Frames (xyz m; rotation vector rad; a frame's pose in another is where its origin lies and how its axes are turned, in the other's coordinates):
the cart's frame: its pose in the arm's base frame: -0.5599 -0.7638 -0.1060 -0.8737 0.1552 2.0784
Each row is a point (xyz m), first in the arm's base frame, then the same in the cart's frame.
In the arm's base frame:
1: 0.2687 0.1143 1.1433
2: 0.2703 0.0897 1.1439
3: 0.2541 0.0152 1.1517
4: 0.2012 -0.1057 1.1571
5: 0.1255 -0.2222 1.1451
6: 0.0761 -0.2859 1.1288
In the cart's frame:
1: -0.5320 -1.4194 0.8489
2: -0.5494 -1.4053 0.8386
3: -0.5976 -1.3478 0.8231
4: -0.6609 -1.2331 0.8065
5: -0.7013 -1.1005 0.7908
6: -0.7141 -1.0201 0.7791

